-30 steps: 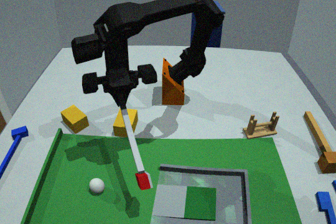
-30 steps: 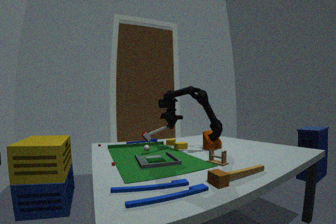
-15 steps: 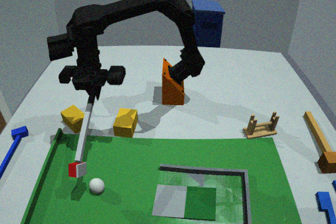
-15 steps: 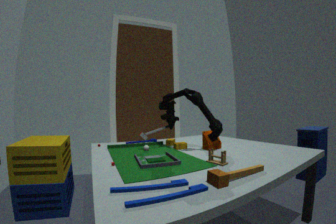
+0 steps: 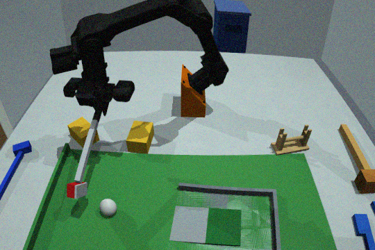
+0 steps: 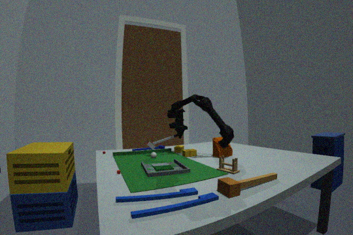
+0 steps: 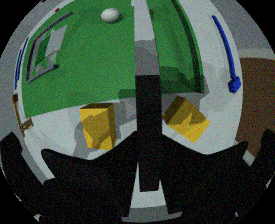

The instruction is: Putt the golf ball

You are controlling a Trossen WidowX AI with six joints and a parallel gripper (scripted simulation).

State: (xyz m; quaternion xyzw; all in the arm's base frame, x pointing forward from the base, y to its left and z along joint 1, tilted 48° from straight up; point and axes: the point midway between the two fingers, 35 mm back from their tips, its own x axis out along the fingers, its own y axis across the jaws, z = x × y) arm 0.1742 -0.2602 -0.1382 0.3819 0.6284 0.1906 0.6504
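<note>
My gripper tip is now 120 mm short of the red putter, 20 mm to the left of it and 10 mm above it. Also, from my gripper tip: wooden rack (550 mm to the left, 90 mm below, 60 mm ahead); then white golf ball (230 mm ahead, 100 mm below, 20 mm to the left); then green mat (290 mm ahead, 190 mm to the left, 120 mm below).
</note>
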